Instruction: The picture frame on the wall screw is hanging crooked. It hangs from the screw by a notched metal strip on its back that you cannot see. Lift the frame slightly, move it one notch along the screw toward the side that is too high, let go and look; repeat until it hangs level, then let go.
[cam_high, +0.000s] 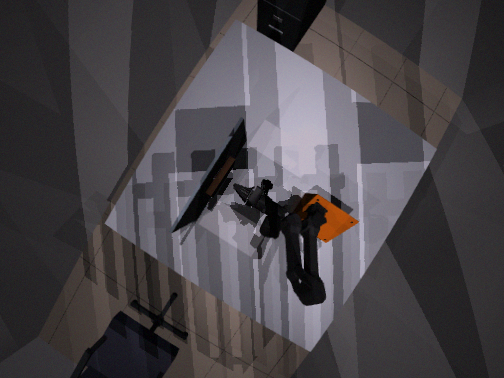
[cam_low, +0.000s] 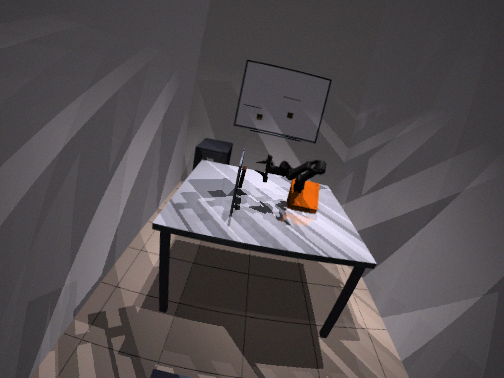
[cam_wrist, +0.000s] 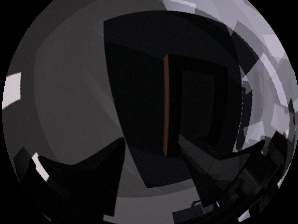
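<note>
The brown picture frame is 90 mm below my gripper tip, 80 mm ahead of it and 10 mm to the left of it. From my gripper tip the other things lie so: thin grey wall panel: 100 mm below, 90 mm ahead, 30 mm to the left.
</note>
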